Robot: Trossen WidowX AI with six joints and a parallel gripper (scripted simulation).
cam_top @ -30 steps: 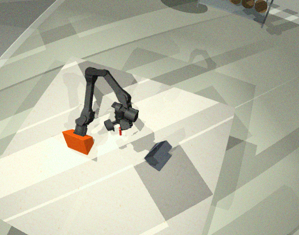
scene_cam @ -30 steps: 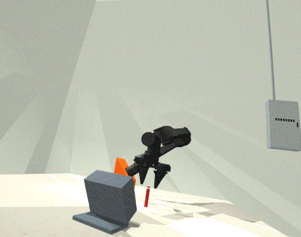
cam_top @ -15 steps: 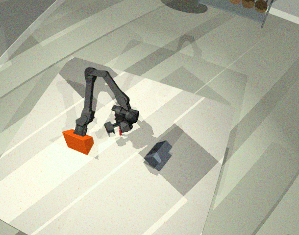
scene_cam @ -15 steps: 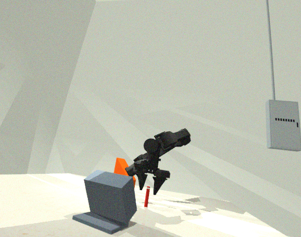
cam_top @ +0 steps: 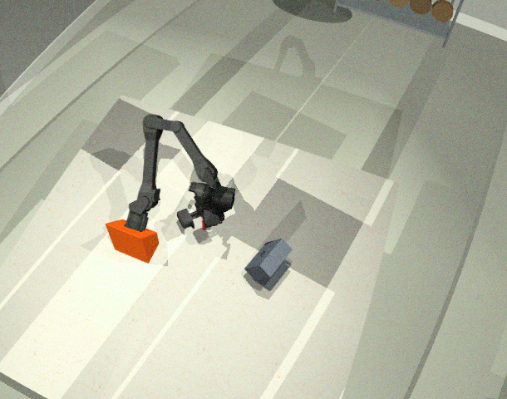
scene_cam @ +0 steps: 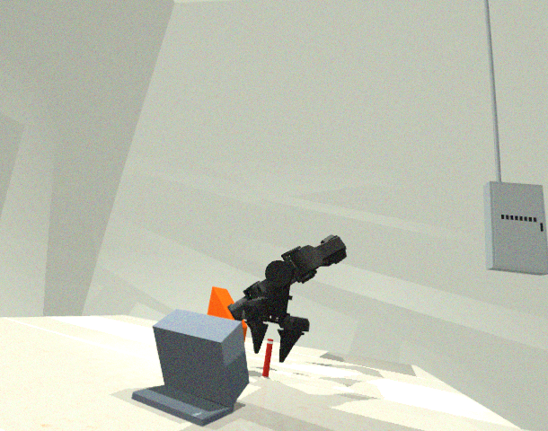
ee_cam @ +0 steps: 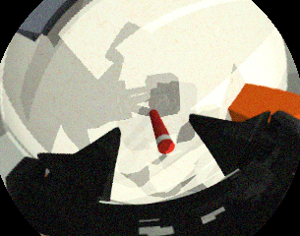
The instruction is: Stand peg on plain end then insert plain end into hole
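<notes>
My gripper tip is now 2 cm below the red peg. Round my gripper tip: grey-blue panel block: 25 cm ahead, 10 cm to the right, 3 cm above.
</notes>
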